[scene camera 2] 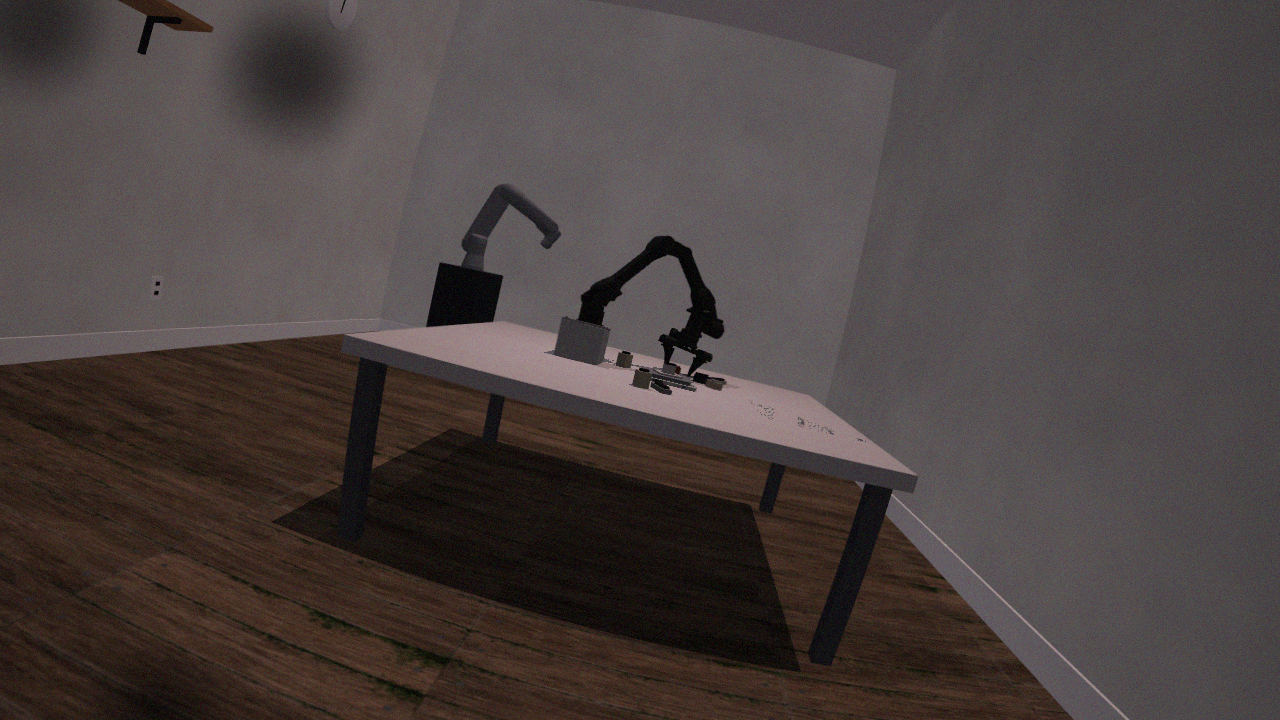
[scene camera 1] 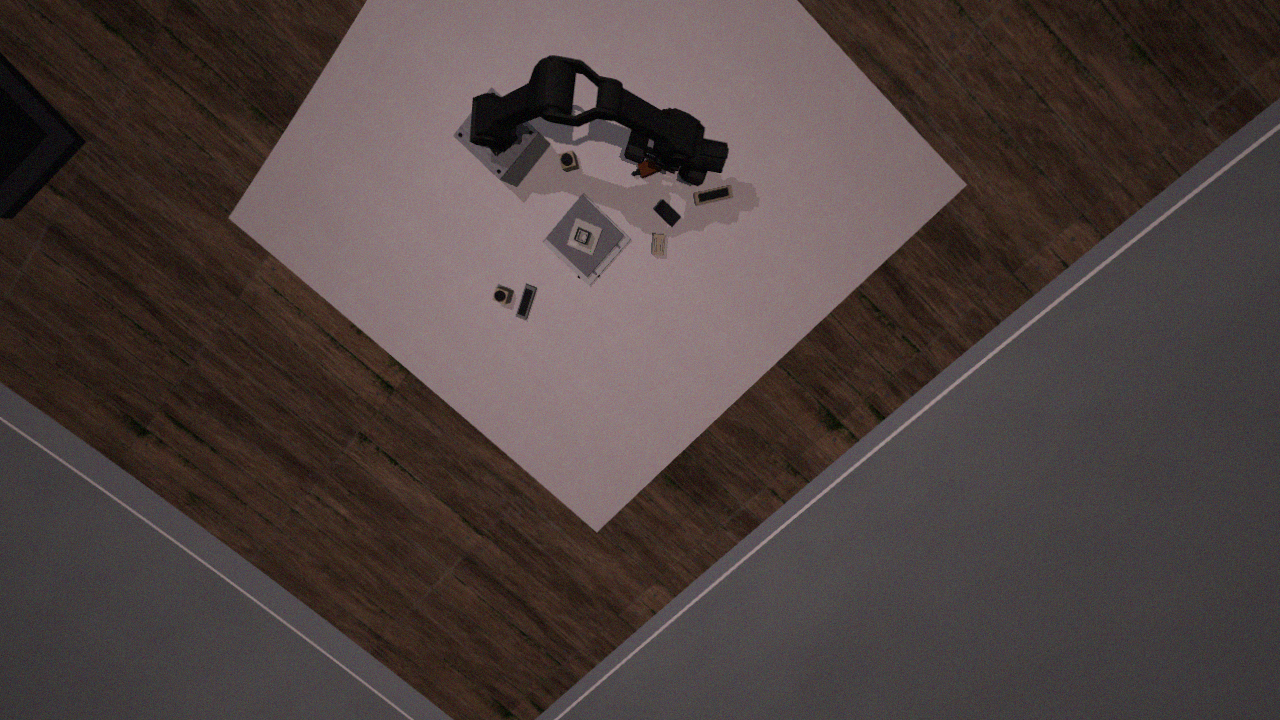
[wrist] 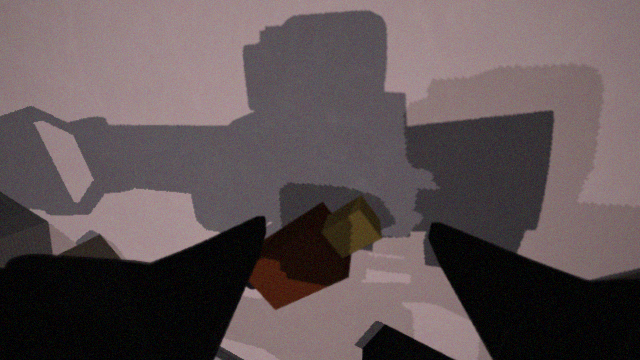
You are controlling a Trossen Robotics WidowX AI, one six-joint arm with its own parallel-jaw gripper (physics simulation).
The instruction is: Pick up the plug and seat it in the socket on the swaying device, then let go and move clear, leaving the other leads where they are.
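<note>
The plug [scene camera 1: 648, 168] [wrist: 307, 255] has an orange-red body and a yellow tip. It lies at a slant below my gripper [scene camera 1: 664, 167] [scene camera 2: 680, 368] [wrist: 348, 224], which is open with its black fingertips wide apart. In the wrist view the plug's tip shows between the fingertips, and its body reaches toward the left finger, which covers a little of its edge. The device is a grey square plate [scene camera 1: 610, 234] [scene camera 2: 673, 379] with a pale socket [scene camera 1: 581, 236] at its middle. It stands apart from the plug, below and left of it in scene camera 1.
Around the device are a long black-faced block [scene camera 1: 712, 194], a black block [scene camera 1: 666, 212] [wrist: 400, 345], a cream block [scene camera 1: 658, 244], a narrow dark block [scene camera 1: 527, 300] and two round-topped blocks [scene camera 1: 503, 294] [scene camera 1: 569, 161]. The arm's grey base [scene camera 1: 526, 159] [scene camera 2: 581, 340] stands on the table.
</note>
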